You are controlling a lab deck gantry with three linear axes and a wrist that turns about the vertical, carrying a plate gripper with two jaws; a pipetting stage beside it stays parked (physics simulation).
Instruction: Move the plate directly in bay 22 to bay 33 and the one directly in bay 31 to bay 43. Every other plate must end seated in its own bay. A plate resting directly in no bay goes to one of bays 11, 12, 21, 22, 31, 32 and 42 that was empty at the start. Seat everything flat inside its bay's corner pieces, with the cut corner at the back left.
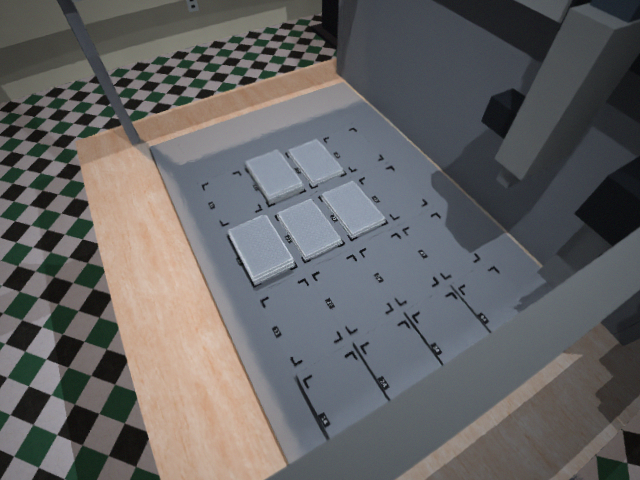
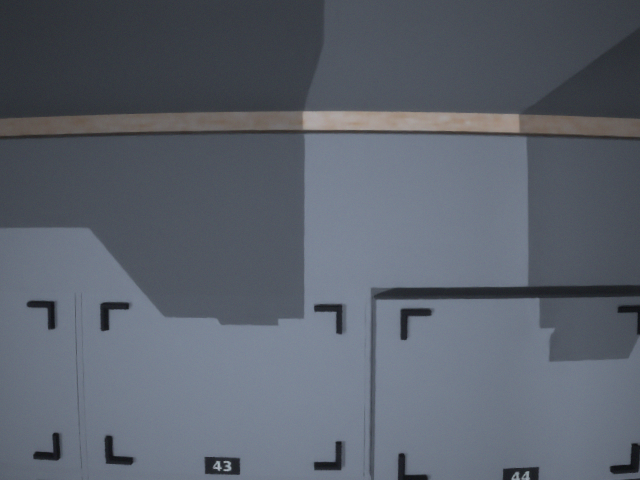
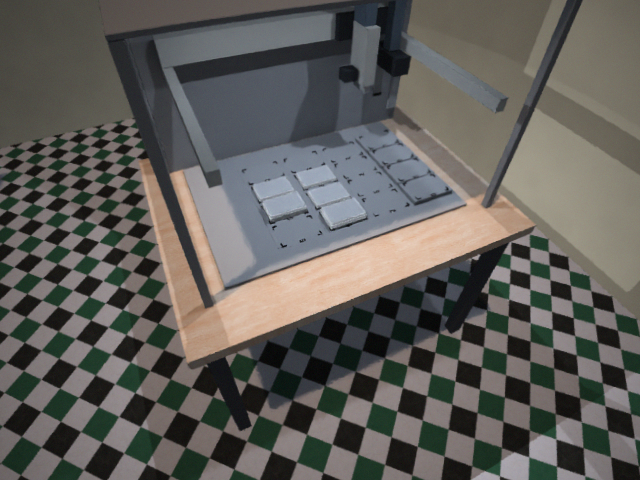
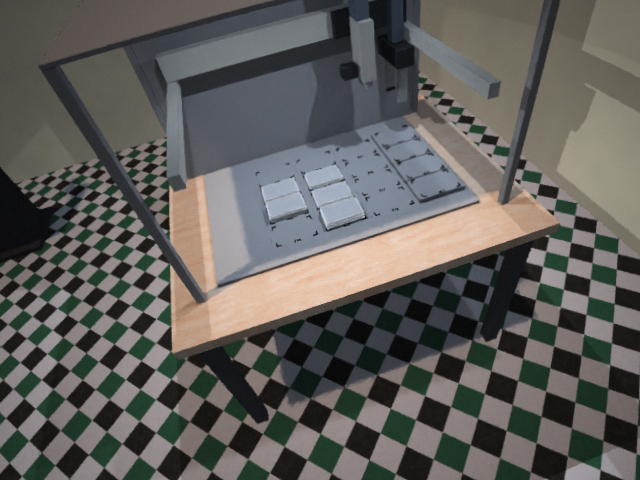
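Where they show: gripper, fingertip midpoint: (image 1: 571, 264) (image 3: 383, 101) (image 4: 396, 95); robot's base, link origin: (image 1: 203, 186) (image 3: 283, 246) (image 4: 277, 246).
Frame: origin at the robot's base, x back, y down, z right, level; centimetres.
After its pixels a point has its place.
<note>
Pale plates sit in bay 12 (image 1: 261, 248) @[z -4.2, x -24.0, y -2.7 cm] (image 3: 342, 212) @[z -3.4, x -22.0, y -2.7 cm] (image 4: 341, 212) @[z -3.1, x -22.4, y -2.7 cm], bay 21 (image 1: 273, 175) @[z -14.5, x -7.5, y -2.7 cm] (image 3: 284, 205) @[z -14.1, x -6.1, y -2.8 cm] (image 4: 285, 206) @[z -13.9, x -6.2, y -2.7 cm], bay 22 (image 1: 310, 229) @[z -14.9, x -23.8, y -1.4 cm] (image 3: 328, 194) @[z -14.5, x -22.4, y -1.4 cm] (image 4: 331, 194) @[z -14.3, x -22.4, y -1.4 cm], bay 31 (image 1: 315, 161) @[z -25.4, x -7.1, y -1.4 cm] (image 3: 272, 188) @[z -25.2, x -5.9, y -1.4 cm] (image 4: 280, 189) @[z -25.1, x -6.6, y -1.4 cm] and bay 32 (image 1: 354, 208) @[z -25.6, x -23.6, y -1.4 cm] (image 3: 315, 176) @[z -25.2, x -22.3, y -1.4 cm] (image 4: 323, 176) @[z -25.0, x -22.7, y -1.4 cm]. The side in bay 12 shows stacked layers; the side in bay 21 also looks thick. Bay 33 (image 1: 378, 277) @[z -21.1, x -39.2, y 0.0 cm] and bay 43 (image 1: 422, 253) @[z -31.8, x -39.1, y 0.0 cm] (image 2: 222, 466) @[z -31.8, x -39.2, y 0.0 cm] hold no plate. My gripper (image 3: 384, 100) @[z -40.1, x -57.8, y -16.0 cm] (image 4: 395, 95) @[z -40.1, x -57.8, y -16.0 cm] is high at the back right, open and empty, away from all plates.
The parked pipetting stage (image 1: 563, 93) (image 3: 364, 56) (image 4: 362, 51) hangs left of the gripper. A back wall (image 3: 258, 113) @[z -52.0, x -11.3, y -15.0 cm] rises behind the deck. Bay 44 (image 2: 520, 474) @[z -31.9, x -55.6, y -1.5 cm] lies in a raised strip at the right. Frame posts (image 3: 532, 103) @[z 11.5, x -70.6, y -38.4 cm] (image 4: 527, 103) @[z 11.5, x -70.5, y -33.6 cm] stand at the table's corners.
</note>
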